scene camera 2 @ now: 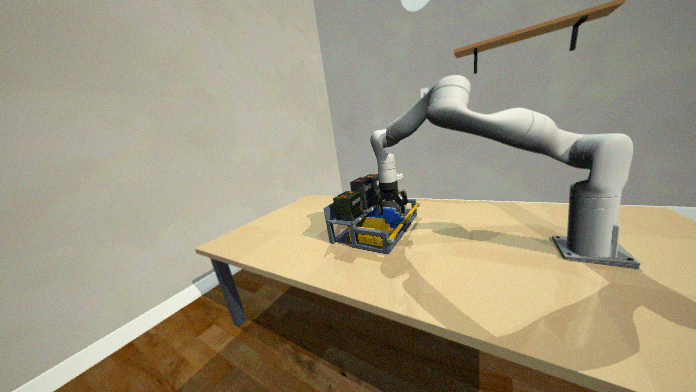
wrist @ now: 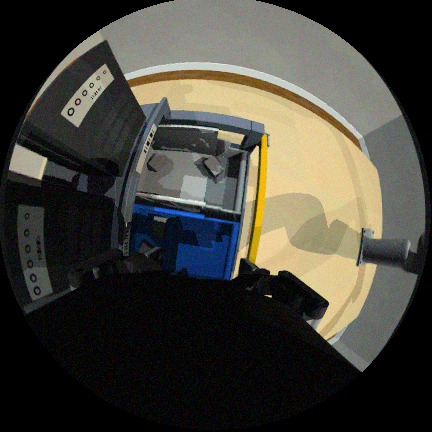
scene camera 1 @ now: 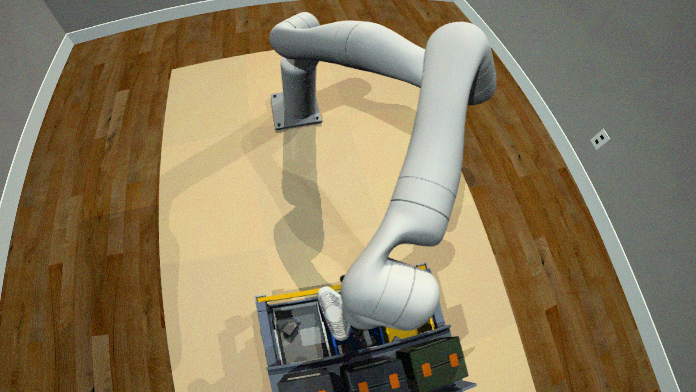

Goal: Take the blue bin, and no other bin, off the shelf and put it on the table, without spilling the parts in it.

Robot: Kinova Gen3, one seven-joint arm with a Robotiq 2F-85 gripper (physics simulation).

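Pixels of known places: gripper, between the fingertips: (scene camera 2: 391, 213) (wrist: 200, 262); arm's base, origin of its link: (scene camera 2: 589, 249) (wrist: 366, 249) (scene camera 1: 299, 107).
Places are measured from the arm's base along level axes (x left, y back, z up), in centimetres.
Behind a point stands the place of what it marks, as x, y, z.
The blue bin (scene camera 2: 394, 218) {6.7, -60.5, 2.2} (wrist: 205, 252) {11.8, -58.4, -0.5} sits upright in the lower front row of the grey shelf (scene camera 1: 265, 330) {-6.4, -62.5, 7.1} (wrist: 215, 119) {-5.8, -63.1, 7.1}, between a grey bin and a yellow bin. Small grey parts (wrist: 160, 226) {10.0, -66.3, 1.0} lie in it, toward the shelf's back side. My gripper (scene camera 2: 392, 210) {11.3, -59.1, 6.8} (wrist: 200, 262) {11.3, -59.1, 6.8} is open and points down at the blue bin, low over it, with one finger toward the back side and the other toward the yellow front bar (wrist: 260, 200) {2.3, -54.2, 5.1}. Nothing is between the fingers. The gripper's body hides part of the bin in the wrist view; whether the fingertips touch it I cannot tell.
The grey bin (scene camera 1: 300, 345) {0.3, -65.8, -0.5} (wrist: 167, 185) {3.5, -68.0, -0.5} holds grey parts. The yellow bin (scene camera 2: 370, 239) {27.7, -59.0, 2.0} is on the blue bin's other side. Dark boxes (scene camera 1: 432, 357) {23.4, -69.2, 18.3} (scene camera 2: 345, 206) {29.3, -68.4, 15.1} (wrist: 90, 110) stand on the raised back row, close behind the gripper. The shelf stands on the table (scene camera 1: 215, 200) {-21.8, -29.9, -1.4} (scene camera 2: 475, 280) {28.5, -23.0, -1.4}.
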